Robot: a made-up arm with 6 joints. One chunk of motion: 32 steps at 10 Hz.
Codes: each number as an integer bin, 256 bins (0 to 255) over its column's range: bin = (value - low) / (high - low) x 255, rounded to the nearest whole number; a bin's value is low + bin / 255 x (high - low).
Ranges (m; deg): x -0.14..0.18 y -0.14..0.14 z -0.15..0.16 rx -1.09..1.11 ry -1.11..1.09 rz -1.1..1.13
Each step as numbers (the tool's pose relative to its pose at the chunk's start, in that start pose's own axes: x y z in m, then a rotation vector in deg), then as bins.
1 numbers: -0.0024 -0.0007 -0.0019 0.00 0.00 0.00
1 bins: 110 127 122 126 129 126
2 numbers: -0.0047 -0.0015 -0.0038 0.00 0.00 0.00
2 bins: 108 126 120 126 129 126
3 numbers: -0.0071 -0.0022 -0.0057 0.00 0.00 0.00
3 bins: 106 125 119 126 129 126
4 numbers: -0.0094 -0.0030 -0.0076 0.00 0.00 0.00
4 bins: 104 125 117 126 129 126
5 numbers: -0.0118 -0.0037 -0.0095 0.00 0.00 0.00
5 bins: 102 124 116 126 129 126
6 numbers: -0.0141 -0.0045 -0.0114 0.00 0.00 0.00
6 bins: 100 123 114 126 129 126
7 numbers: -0.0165 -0.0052 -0.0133 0.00 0.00 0.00
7 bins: 98 123 112 126 129 126
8 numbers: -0.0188 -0.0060 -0.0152 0.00 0.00 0.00
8 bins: 97 122 111 126 129 126
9 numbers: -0.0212 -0.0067 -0.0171 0.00 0.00 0.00
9 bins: 95 121 109 126 129 126
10 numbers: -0.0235 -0.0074 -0.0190 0.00 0.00 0.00
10 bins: 93 121 108 126 129 126
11 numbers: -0.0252 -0.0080 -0.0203 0.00 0.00 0.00
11 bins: 91 120 107 126 129 126
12 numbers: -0.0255 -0.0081 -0.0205 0.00 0.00 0.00
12 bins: 91 120 107 126 129 126
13 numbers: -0.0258 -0.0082 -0.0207 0.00 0.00 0.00
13 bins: 91 120 106 126 129 126
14 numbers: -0.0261 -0.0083 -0.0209 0.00 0.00 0.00
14 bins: 91 120 106 126 129 126
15 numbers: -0.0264 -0.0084 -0.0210 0.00 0.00 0.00
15 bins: 91 120 106 126 129 126
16 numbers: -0.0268 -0.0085 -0.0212 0.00 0.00 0.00
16 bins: 90 120 106 126 129 126
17 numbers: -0.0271 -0.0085 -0.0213 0.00 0.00 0.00
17 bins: 90 120 106 126 129 126
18 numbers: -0.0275 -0.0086 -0.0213 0.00 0.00 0.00
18 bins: 90 120 106 126 129 126
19 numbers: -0.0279 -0.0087 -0.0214 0.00 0.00 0.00
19 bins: 89 120 106 126 129 126
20 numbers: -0.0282 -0.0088 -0.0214 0.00 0.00 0.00
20 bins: 89 119 106 126 129 126
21 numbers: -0.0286 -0.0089 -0.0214 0.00 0.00 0.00
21 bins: 89 119 106 126 129 126
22 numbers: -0.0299 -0.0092 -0.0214 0.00 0.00 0.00
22 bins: 88 119 106 126 129 126
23 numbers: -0.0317 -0.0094 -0.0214 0.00 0.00 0.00
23 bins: 86 119 106 126 129 126
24 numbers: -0.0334 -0.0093 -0.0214 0.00 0.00 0.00
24 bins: 85 119 106 126 129 126
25 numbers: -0.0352 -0.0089 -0.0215 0.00 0.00 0.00
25 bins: 84 119 106 126 129 126
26 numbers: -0.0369 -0.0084 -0.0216 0.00 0.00 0.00
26 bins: 82 120 106 126 129 126
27 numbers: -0.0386 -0.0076 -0.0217 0.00 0.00 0.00
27 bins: 81 121 106 126 129 126
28 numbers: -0.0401 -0.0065 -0.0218 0.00 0.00 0.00
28 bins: 80 122 105 126 129 126
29 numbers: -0.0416 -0.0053 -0.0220 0.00 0.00 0.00
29 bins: 78 123 105 126 129 126
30 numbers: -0.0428 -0.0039 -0.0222 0.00 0.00 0.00
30 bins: 77 124 105 126 129 126
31 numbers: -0.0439 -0.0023 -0.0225 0.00 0.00 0.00
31 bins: 77 125 105 126 129 126
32 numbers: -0.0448 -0.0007 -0.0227 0.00 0.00 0.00
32 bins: 76 127 105 126 129 126
